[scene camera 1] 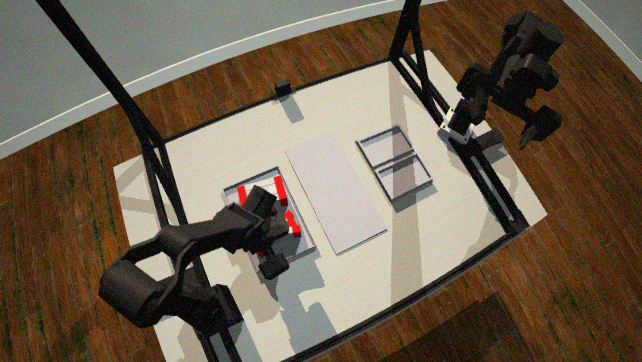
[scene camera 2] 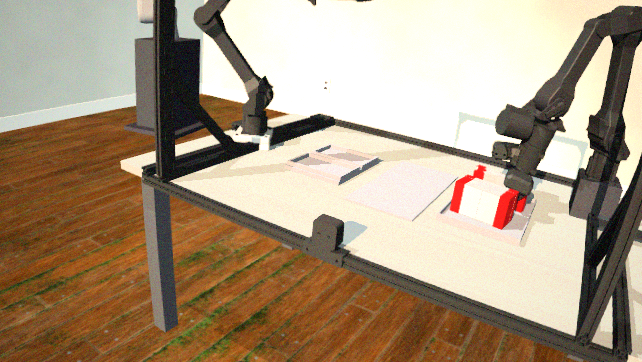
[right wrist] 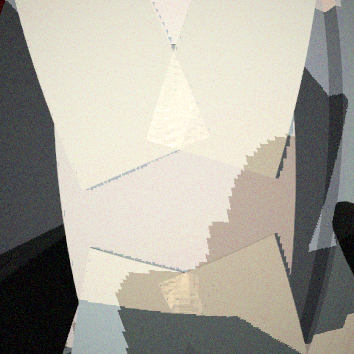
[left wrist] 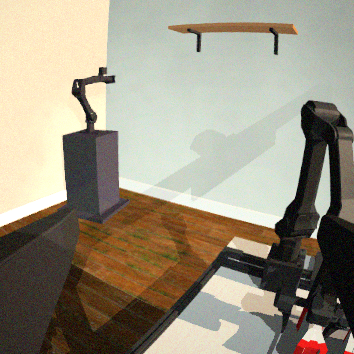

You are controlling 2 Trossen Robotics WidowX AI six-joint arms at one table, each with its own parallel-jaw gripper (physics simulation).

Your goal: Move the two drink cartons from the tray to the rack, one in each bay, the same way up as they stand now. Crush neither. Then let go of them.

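Where they show: left gripper, fingertip midpoint: (scene camera 1: 498, 133) (left wrist: 203, 225); right gripper, fingertip midpoint: (scene camera 1: 271, 246) (left wrist: 300, 337); left arm's base at its link origin: (scene camera 1: 458, 124) (scene camera 2: 253, 132); right arm's base at its link origin: (scene camera 1: 208, 312) (scene camera 2: 600, 178) (left wrist: 287, 254).
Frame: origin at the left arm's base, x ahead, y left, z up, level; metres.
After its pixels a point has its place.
Note:
Two white drink cartons with red ends stand in the grey tray (scene camera 1: 309, 248) @[x 0.590, y -0.194, z -0.021 m] (scene camera 2: 459, 220) @[x 0.481, y -0.426, z -0.020 m] at the left of the table. One carton (scene camera 1: 281, 189) @[x 0.510, y -0.334, z 0.038 m] (scene camera 2: 479, 201) @[x 0.526, y -0.396, z 0.012 m] is at the tray's back. The other carton (scene camera 1: 294, 224) @[x 0.568, y -0.253, z 0.038 m] (right wrist: 105, 88) is under my right gripper (scene camera 1: 281, 231) (right wrist: 218, 222) @[x 0.640, y -0.280, z -0.024 m], which is low in the tray and open, its fingers on either side of the carton's white face. The rack (scene camera 1: 373, 166) @[x 0.290, y -0.169, z -0.017 m] (scene camera 2: 341, 176) @[x 0.245, y -0.249, z -0.016 m] with two empty bays lies to the right. My left gripper (left wrist: 203, 225) @[x 0.345, y -0.002, z 0.417 m] is open and empty, raised high and facing the room.
A flat pale mat (scene camera 1: 334, 190) @[x 0.411, y -0.226, z -0.032 m] (scene camera 2: 402, 188) @[x 0.391, y -0.250, z -0.032 m] lies between the tray and the rack. Black frame posts (scene camera 1: 413, 54) @[x -0.087, y -0.236, z 0.096 m] (scene camera 2: 165, 90) @[x -0.143, y -0.324, z 0.169 m] stand at the table's corners. A small camera block (scene camera 1: 283, 87) @[x 0.222, y -0.538, z 0.012 m] (scene camera 2: 327, 233) @[x 0.212, y -0.562, z -0.001 m] sits on the table's edge.

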